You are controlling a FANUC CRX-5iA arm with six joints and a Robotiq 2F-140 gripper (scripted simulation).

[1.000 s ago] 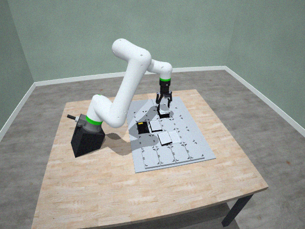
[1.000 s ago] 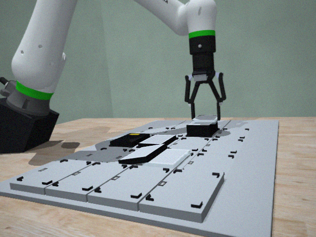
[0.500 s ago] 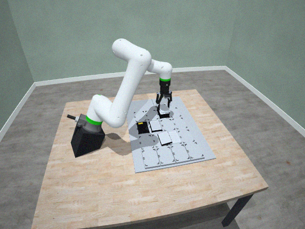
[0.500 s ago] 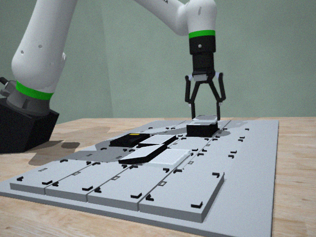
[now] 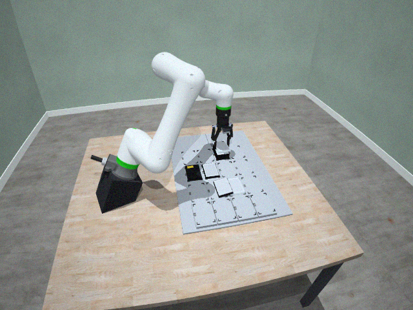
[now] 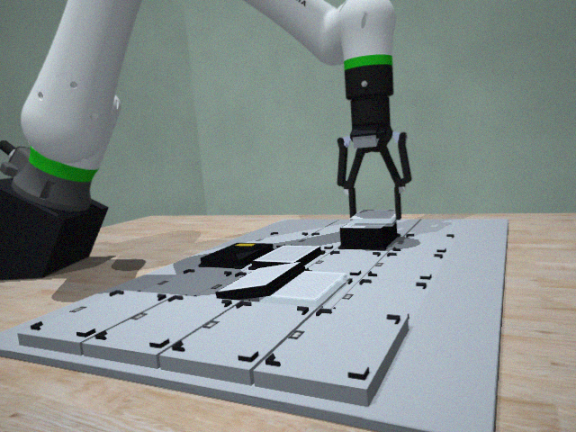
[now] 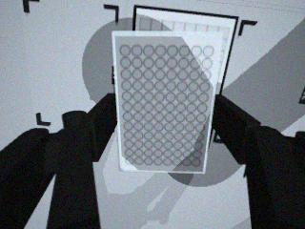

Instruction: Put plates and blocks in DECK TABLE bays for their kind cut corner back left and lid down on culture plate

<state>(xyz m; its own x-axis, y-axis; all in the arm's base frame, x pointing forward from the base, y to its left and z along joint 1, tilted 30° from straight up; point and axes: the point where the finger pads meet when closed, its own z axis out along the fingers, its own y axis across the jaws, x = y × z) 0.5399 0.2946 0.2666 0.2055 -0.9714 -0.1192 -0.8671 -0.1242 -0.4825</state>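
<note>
Right now my hand is 50 mm above the black deep-well block, 20 mm to the left of it and 10 mm past it. The rest, counted from my hand: flat white plate: 340 mm to the right, 60 mm below, 40 mm ahead; then black culture plate lid: 210 mm to the right, 190 mm behind, 60 mm below.
</note>
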